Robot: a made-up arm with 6 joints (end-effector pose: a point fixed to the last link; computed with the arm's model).
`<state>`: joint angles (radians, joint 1 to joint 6).
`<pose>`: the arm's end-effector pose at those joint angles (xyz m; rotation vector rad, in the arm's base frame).
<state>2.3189 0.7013 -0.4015 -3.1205 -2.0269 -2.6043</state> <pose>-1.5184 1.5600 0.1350 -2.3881 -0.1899 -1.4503</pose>
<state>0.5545 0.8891 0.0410 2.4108 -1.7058 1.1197</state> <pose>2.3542 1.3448 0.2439 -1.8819 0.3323 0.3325</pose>
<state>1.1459 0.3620 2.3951 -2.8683 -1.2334 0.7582</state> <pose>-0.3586 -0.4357 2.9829 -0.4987 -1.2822 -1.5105</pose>
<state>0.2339 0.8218 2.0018 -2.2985 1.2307 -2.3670</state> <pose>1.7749 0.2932 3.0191 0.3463 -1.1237 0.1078</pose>
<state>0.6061 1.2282 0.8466 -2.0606 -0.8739 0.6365</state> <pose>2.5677 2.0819 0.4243 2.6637 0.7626 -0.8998</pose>
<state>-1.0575 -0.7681 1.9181 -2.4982 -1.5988 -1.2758</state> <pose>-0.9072 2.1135 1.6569 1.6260 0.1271 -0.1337</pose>
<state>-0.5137 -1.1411 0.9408 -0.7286 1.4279 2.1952</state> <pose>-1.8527 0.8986 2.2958 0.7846 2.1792 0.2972</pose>
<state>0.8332 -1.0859 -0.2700 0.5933 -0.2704 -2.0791</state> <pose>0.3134 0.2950 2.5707 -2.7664 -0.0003 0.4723</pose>
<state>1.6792 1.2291 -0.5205 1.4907 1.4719 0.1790</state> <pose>-0.4186 1.3546 -0.9957 1.4420 2.1239 1.7430</pose>
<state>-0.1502 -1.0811 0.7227 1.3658 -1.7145 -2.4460</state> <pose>-1.3928 0.0121 2.6074 -0.8295 1.2041 0.0683</pose>
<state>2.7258 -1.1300 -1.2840 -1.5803 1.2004 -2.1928</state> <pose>-0.8547 0.5648 0.9122 -0.5094 -0.8348 2.5181</pose>
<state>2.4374 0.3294 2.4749 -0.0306 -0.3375 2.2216</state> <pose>0.4466 -0.3972 3.1687 -1.8307 2.2008 -1.1480</pose>
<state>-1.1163 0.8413 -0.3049 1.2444 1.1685 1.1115</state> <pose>1.2562 -1.9442 -0.2938 0.3321 -0.5466 0.7029</pose>
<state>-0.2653 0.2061 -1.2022 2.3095 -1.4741 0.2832</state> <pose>1.2109 -0.4341 -0.0135 -1.0341 0.7356 0.2259</pose>
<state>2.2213 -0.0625 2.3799 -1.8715 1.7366 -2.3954</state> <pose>0.9334 -0.8957 2.6321 2.1837 -0.3846 0.6155</pose>
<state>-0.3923 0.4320 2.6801 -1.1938 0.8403 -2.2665</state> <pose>-0.6461 0.1592 2.8584 -1.2441 -1.9233 -1.2184</pose>
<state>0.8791 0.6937 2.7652 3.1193 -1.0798 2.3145</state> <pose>-0.2146 -0.1750 2.7830 -0.5847 0.2231 -1.1787</pose>
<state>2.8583 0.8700 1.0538 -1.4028 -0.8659 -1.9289</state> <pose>-2.9350 0.5716 1.7719 -0.3530 1.0485 -1.1885</pose>
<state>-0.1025 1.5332 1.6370 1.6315 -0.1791 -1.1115</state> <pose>3.4352 -0.3962 0.9697 0.9746 -1.3488 0.1509</pose>
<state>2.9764 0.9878 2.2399 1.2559 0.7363 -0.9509</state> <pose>-1.5654 0.0809 3.0781 -1.3414 -0.7094 -0.5945</pose>
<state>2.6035 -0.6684 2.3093 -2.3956 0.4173 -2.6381</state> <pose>2.1650 -1.2878 1.5318 -2.3271 0.9925 0.4413</pose>
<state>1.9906 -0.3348 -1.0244 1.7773 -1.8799 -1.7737</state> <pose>-0.3520 1.2664 0.7862 1.4327 -1.2470 0.6951</pose>
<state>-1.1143 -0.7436 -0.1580 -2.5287 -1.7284 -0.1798</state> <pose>0.4998 -0.4303 2.6136 3.0887 0.2424 0.2939</pose>
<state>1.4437 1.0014 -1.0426 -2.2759 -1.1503 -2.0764</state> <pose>-0.1152 0.8333 -0.7193 0.9713 1.1556 2.1500</pose>
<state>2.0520 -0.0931 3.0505 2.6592 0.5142 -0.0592</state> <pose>0.7607 -1.7089 1.4453 0.8388 -2.6504 -0.2627</pose>
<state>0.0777 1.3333 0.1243 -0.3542 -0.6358 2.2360</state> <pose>2.2435 0.2426 -1.0717 0.8102 1.0513 0.8178</pose>
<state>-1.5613 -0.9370 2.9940 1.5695 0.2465 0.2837</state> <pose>0.0932 1.9089 -0.4817 1.8494 0.2483 -0.6726</pose>
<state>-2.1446 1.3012 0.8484 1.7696 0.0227 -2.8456</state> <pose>-1.7487 -2.8490 0.1206 -0.0658 2.3237 1.0600</pose>
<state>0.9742 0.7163 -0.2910 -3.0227 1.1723 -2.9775</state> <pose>1.1615 1.7278 -0.2010 0.2624 0.8022 -0.1909</pose>
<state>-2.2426 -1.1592 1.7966 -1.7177 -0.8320 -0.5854</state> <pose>1.9672 1.9738 1.0259 0.9874 -1.0199 0.4946</pose>
